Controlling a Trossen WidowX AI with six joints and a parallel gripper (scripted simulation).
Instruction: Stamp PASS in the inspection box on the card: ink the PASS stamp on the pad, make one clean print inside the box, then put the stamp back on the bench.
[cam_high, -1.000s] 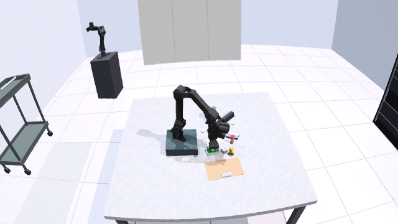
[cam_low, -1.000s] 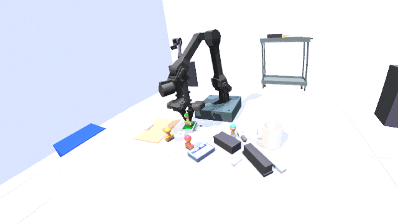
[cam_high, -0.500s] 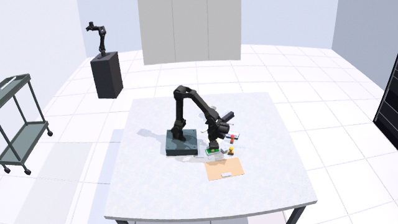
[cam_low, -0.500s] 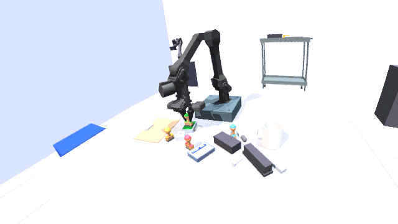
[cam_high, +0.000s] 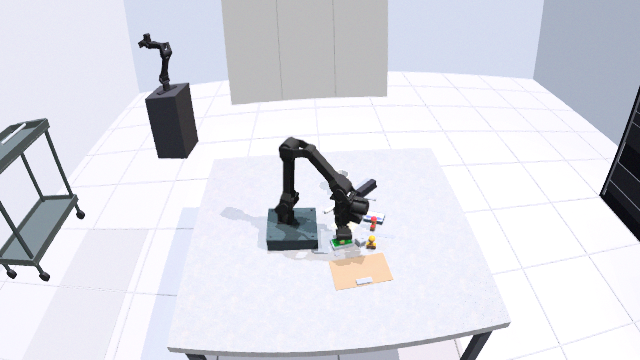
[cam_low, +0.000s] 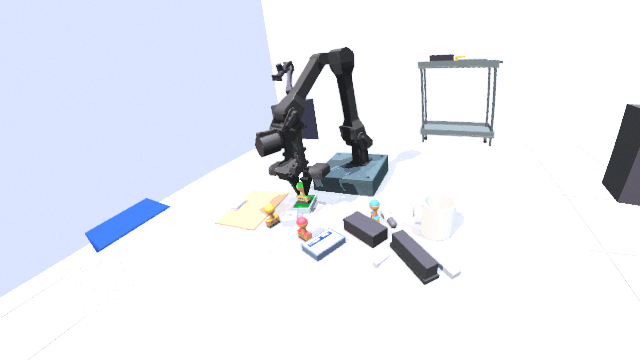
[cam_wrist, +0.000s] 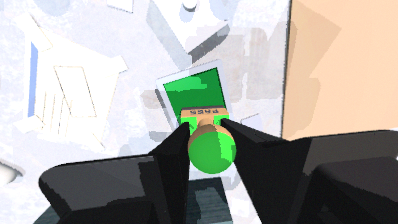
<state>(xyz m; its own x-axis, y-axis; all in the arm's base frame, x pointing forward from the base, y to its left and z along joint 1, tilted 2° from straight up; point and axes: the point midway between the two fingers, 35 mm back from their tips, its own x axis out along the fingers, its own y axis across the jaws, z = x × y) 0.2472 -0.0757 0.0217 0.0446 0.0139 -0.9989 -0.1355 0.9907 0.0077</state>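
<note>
Right now the green ink pad is 30 mm below my gripper tip. The rest, counted from my gripper tip: red-knobbed stamp: 130 mm ahead, 110 mm to the left, 20 mm below; cream inspection card: 10 mm ahead, 130 mm to the left, 40 mm below; yellow-knobbed stamp: 120 mm ahead, 20 mm to the right, 20 mm below.
</note>
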